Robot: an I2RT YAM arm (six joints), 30 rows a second.
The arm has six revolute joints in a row. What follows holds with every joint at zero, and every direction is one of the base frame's.
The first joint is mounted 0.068 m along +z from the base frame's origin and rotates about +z.
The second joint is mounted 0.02 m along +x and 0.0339 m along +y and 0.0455 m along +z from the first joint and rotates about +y.
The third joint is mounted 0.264 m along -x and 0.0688 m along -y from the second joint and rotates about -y.
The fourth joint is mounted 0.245 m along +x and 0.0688 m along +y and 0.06 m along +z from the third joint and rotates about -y.
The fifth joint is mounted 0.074 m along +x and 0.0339 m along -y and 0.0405 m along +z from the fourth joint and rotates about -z.
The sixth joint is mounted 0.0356 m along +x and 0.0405 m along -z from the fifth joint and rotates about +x.
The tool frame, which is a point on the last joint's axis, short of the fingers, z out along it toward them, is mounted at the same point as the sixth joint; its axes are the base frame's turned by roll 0, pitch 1.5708 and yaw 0 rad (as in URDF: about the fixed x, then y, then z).
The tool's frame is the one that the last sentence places.
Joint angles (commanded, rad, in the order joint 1, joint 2, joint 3, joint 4, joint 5, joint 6), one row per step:
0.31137, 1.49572, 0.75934, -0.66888, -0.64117, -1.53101
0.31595, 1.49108, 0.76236, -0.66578, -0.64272, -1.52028
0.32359, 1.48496, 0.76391, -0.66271, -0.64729, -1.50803
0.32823, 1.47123, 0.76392, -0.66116, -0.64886, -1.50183
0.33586, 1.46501, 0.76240, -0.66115, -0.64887, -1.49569
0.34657, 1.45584, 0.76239, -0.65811, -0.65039, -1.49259
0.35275, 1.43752, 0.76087, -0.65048, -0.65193, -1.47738
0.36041, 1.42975, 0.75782, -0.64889, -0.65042, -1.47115
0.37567, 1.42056, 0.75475, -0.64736, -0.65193, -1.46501
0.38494, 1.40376, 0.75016, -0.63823, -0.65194, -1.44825
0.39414, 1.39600, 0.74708, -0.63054, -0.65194, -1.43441
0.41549, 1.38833, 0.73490, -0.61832, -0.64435, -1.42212
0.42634, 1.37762, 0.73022, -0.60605, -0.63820, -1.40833
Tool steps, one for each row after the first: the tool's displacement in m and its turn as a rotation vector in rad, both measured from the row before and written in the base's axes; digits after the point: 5 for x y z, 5 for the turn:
0.00029, 0.00129, 0.00183, 0.00418, -0.00320, -0.00363
-0.00043, 0.00192, 0.00187, 0.00701, -0.00124, -0.00116
-0.00094, 0.00090, 0.00308, 0.00606, -0.01014, 0.00009
-0.00135, 0.00147, 0.00099, 0.00128, -0.00062, 0.00284
-0.00125, 0.00232, 0.00210, 0.00535, -0.00906, 0.00862
-0.00116, 0.00119, 0.00383, 0.00923, -0.01283, -0.00524
-0.00162, 0.00130, 0.00093, 0.00065, -0.00246, 0.00249
-0.00256, 0.00293, 0.00128, 0.00392, -0.00270, 0.01091
-0.00194, 0.00158, 0.00269, 0.00743, -0.00906, -0.00357
-0.00131, 0.00180, 0.00109, 0.00437, -0.00250, -0.00136
-0.00382, 0.00357, -0.00133, -0.00394, -0.00200, 0.00977
-0.00149, 0.00191, 0.00131, 0.00182, -0.01020, -0.00155

